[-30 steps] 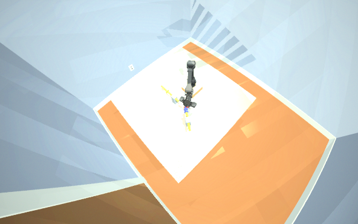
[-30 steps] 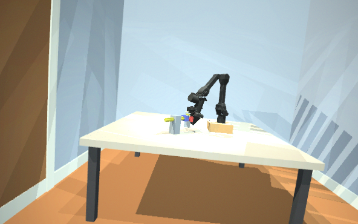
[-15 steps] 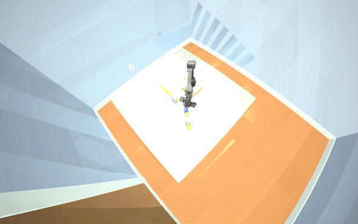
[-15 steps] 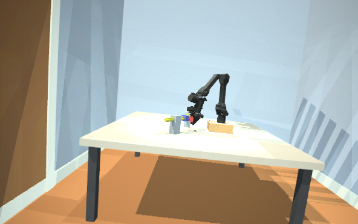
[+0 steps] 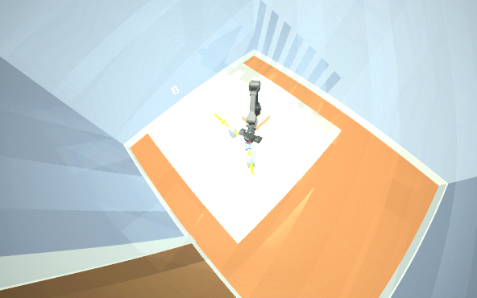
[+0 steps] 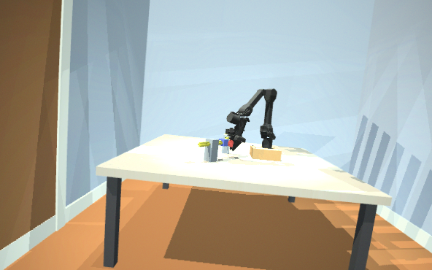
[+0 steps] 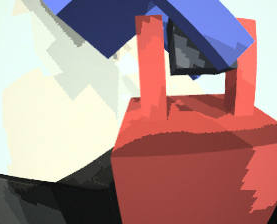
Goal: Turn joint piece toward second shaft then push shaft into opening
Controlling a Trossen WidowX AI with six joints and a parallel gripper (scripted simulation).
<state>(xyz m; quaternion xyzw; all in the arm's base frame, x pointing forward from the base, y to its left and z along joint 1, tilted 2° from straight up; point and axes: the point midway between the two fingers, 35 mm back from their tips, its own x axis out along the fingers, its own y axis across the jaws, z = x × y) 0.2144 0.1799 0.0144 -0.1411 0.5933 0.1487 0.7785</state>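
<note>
Now: the joint piece 40 mm above my gripper tip.
</note>
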